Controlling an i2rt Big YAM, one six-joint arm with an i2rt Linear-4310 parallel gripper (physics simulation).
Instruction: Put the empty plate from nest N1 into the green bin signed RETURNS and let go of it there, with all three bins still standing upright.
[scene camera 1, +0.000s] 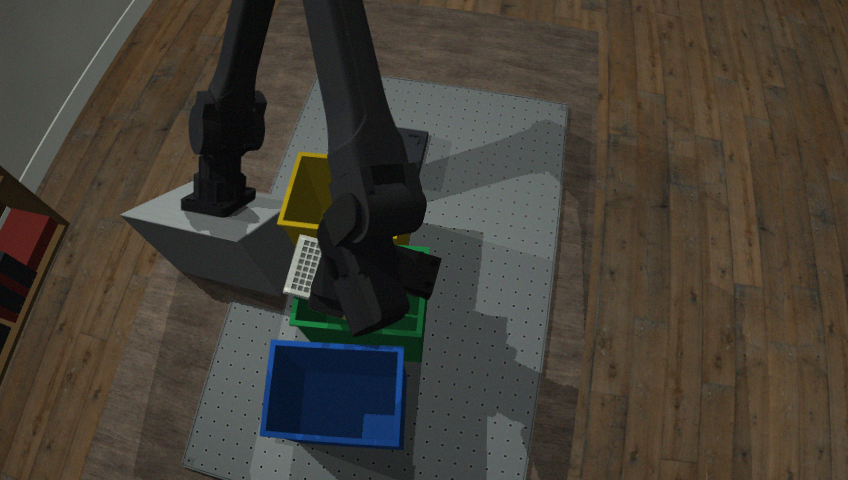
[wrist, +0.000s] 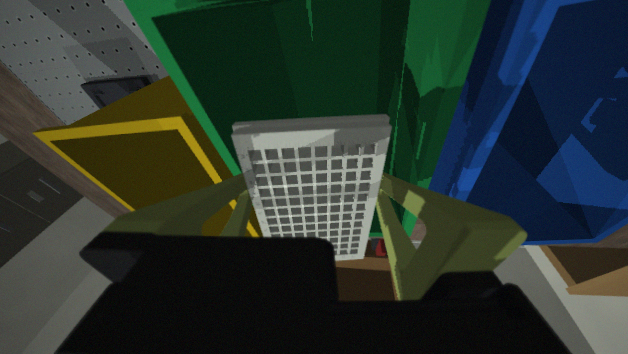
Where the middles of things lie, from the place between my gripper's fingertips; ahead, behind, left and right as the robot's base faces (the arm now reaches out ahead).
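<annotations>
The green bin (scene camera 1: 408, 332) is 2 cm ahead of my hand, 1 cm to the right of it and 8 cm below it. Counting from my hand again, I find the white plate (scene camera 1: 307, 254) 2 cm behind and 1 cm above, while the yellow bin (scene camera 1: 308, 196) is 4 cm behind, 13 cm to the left and 8 cm below. As for the blue bin (scene camera 1: 349, 395), it is 16 cm to the right of my hand, 2 cm ahead of it and 8 cm below it.
</annotations>
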